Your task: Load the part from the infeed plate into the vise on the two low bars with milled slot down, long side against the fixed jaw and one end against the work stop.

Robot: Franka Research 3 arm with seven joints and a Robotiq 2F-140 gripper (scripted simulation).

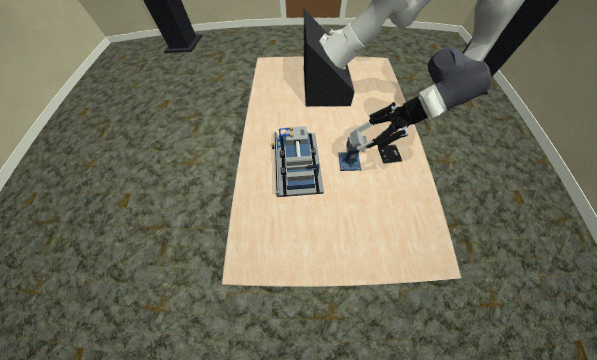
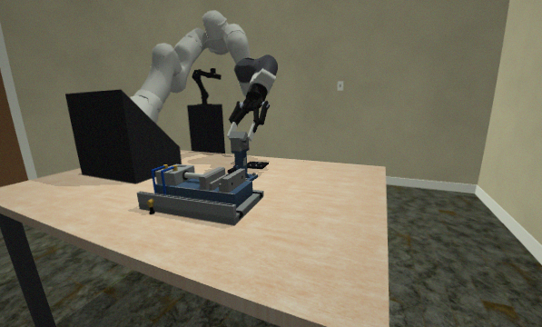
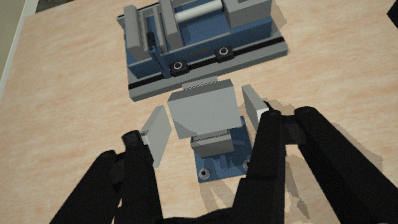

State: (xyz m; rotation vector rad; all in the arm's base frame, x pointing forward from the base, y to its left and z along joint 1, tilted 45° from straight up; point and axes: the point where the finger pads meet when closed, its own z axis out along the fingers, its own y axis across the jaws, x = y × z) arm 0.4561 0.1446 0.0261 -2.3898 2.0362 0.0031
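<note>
Now: the grey part 2 cm to the right of my hand and 2 cm below it. The rest, counted from my hand: black infeed plate: 17 cm to the left, 17 cm below, 6 cm behind; work stop: 18 cm to the right, 9 cm ahead, 8 cm below; moving jaw: 23 cm to the right, 10 cm below, 7 cm ahead.
</note>
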